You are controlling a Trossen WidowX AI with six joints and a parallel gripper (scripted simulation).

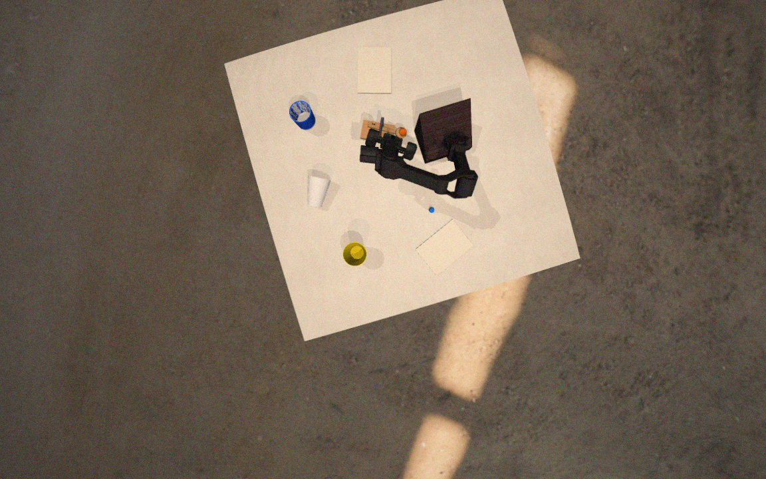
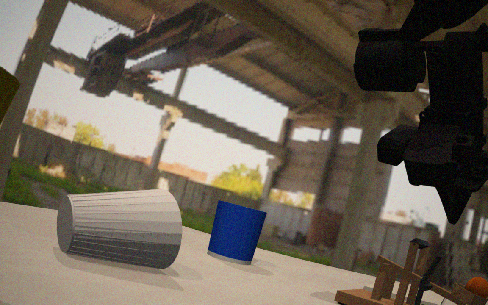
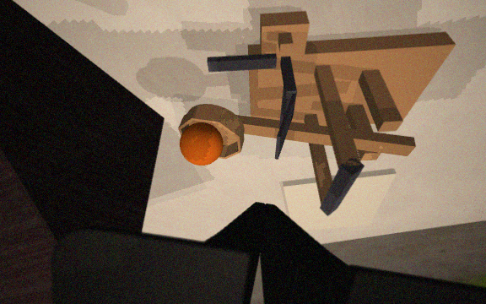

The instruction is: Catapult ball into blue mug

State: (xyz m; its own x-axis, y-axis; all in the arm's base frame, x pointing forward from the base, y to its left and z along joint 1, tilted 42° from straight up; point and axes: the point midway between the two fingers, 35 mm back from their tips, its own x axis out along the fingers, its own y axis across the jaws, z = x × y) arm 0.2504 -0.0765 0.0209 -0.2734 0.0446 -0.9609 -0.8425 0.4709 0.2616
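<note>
My gripper tip is 60 mm past the orange ball, 30 mm to the left of it and 70 mm above it. Also, from my gripper tip: wooden catapult 10 mm ahead, 40 mm to the right, 80 mm below; then blue mug 330 mm ahead, 210 mm to the right, 110 mm below; then small blue ball 90 mm behind, 320 mm to the left, 120 mm below.
</note>
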